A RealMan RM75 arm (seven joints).
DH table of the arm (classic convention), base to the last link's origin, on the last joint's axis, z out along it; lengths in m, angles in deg. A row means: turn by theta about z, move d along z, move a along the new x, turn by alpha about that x. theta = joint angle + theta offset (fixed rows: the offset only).
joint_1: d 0.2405, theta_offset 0, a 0, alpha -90
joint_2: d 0, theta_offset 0, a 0, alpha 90
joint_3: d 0.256, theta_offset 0, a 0, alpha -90
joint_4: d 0, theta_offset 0, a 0, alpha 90
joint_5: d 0.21, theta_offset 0, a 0, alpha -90
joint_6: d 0, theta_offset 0, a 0, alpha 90
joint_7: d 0.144, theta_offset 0, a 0, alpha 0
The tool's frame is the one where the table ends.
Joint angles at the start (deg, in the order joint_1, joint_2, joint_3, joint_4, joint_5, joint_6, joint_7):
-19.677 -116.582 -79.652 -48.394 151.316 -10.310 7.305
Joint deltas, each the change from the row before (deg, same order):
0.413 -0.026 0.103 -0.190 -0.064 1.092 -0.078
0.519 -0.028 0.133 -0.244 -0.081 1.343 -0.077
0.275 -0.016 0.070 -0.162 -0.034 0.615 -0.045
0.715 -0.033 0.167 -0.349 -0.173 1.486 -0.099
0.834 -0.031 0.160 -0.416 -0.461 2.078 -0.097
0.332 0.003 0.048 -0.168 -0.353 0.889 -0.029
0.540 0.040 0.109 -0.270 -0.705 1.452 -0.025
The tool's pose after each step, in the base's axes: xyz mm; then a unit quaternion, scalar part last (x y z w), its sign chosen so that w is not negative. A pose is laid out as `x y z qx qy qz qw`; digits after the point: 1 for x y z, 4 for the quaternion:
-321.0 371.2 -35.7 -0.7652 -0.4130 -0.0352 0.4925
-320.7 370.7 -34.3 -0.7628 -0.4103 -0.0435 0.4979
-320.6 370.4 -33.6 -0.7616 -0.4091 -0.0475 0.5004
-320.7 369.2 -31.9 -0.7581 -0.4071 -0.0570 0.5062
-320.3 368.2 -29.1 -0.7525 -0.4048 -0.0713 0.5145
-320.1 367.9 -27.8 -0.7495 -0.4046 -0.0781 0.5181
-320.0 367.4 -25.3 -0.7442 -0.4046 -0.0894 0.5239

